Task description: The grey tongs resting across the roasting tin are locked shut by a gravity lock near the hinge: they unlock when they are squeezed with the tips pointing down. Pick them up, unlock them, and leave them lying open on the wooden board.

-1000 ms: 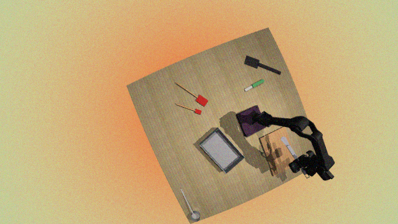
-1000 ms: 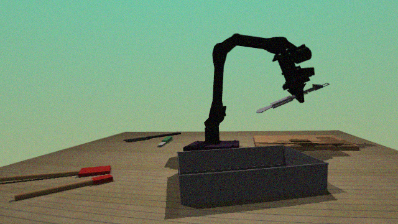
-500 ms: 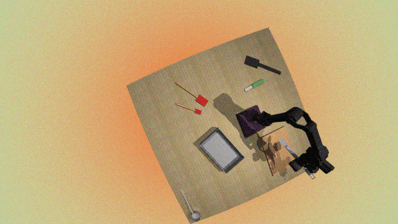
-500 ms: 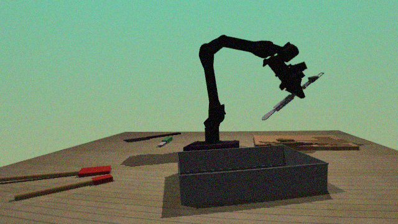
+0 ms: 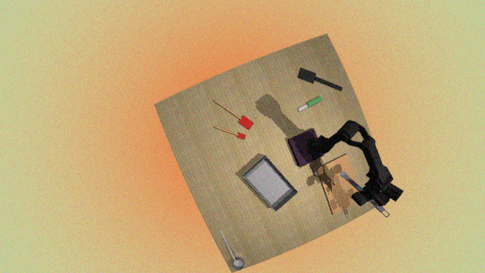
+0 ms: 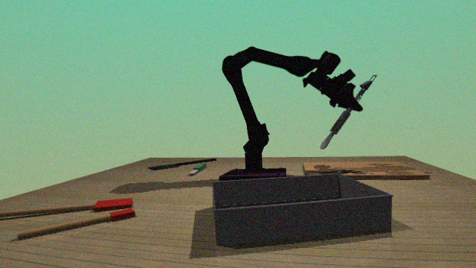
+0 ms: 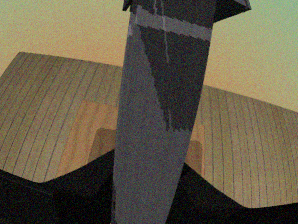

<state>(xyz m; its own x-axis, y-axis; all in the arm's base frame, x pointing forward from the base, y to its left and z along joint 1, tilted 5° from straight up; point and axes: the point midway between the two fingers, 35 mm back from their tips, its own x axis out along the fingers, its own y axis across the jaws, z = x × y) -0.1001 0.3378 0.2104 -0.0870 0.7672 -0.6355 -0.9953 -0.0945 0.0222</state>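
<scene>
My gripper tip is 1 cm short of the wooden board, 2 cm to the left of it and 20 cm above it. From my gripper tip the other things lie so: grey roasting tin 46 cm ahead, 21 cm to the right, 18 cm below; black spatula 8 cm behind, 74 cm to the right, 21 cm below.
</scene>
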